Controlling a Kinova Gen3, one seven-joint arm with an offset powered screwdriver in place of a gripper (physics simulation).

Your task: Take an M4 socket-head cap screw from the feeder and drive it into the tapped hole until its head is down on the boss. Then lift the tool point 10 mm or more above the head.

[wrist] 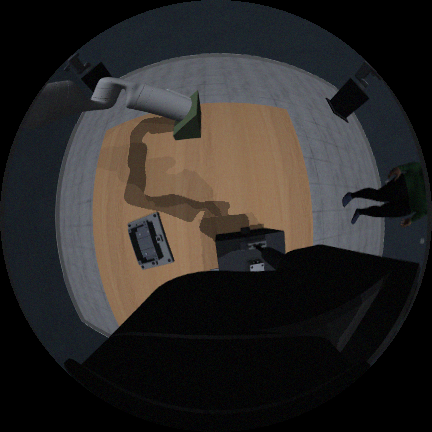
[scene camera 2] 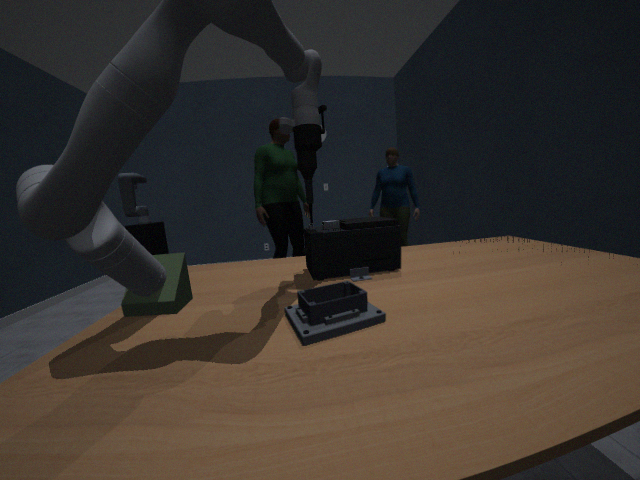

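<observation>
My screwdriver tip [scene camera 2: 311, 225] [wrist: 256, 246] points down at the left end of the black screw feeder's top. It touches or is very close to the feeder [scene camera 2: 354, 251] [wrist: 232, 254]. Whether a screw is on the bit is too small and dark to tell. The grey base plate [scene camera 2: 338, 331] [wrist: 164, 248] with an open rectangular housing [scene camera 2: 333, 311] [wrist: 144, 241] lies on the table, apart from the tool and nearer scene camera 2 than the feeder. The tapped hole cannot be made out clearly.
A small grey bracket [scene camera 2: 360, 274] lies beside the feeder. The arm stands on a green wedge [scene camera 2: 181, 284] [wrist: 193, 126] at the table's edge. A person in green [scene camera 2: 278, 173] [wrist: 414, 186] and one in blue [scene camera 2: 395, 186] stand beyond the table. A light metal block [scene camera 2: 330, 224] [wrist: 257, 267] sits on the feeder.
</observation>
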